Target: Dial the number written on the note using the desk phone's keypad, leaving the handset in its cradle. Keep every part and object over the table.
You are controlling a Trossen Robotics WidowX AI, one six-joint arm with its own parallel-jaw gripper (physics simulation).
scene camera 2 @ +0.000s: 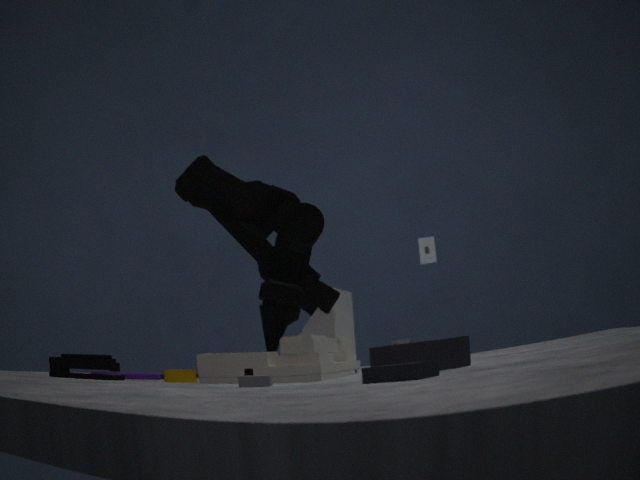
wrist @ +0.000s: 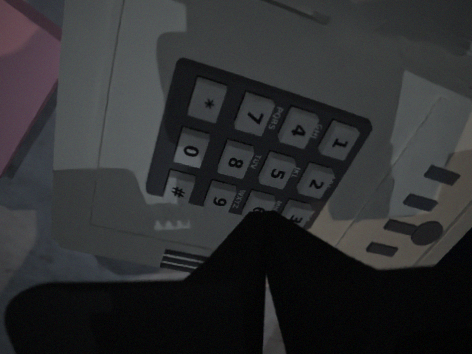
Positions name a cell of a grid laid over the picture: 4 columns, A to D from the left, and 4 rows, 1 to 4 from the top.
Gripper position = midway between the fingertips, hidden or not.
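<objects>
A black object is out of frame in the wrist view, while it is visible in scene camera 2 (A4). The gripper appears both in the wrist view (C3) and in scene camera 2 (B3).
</objects>
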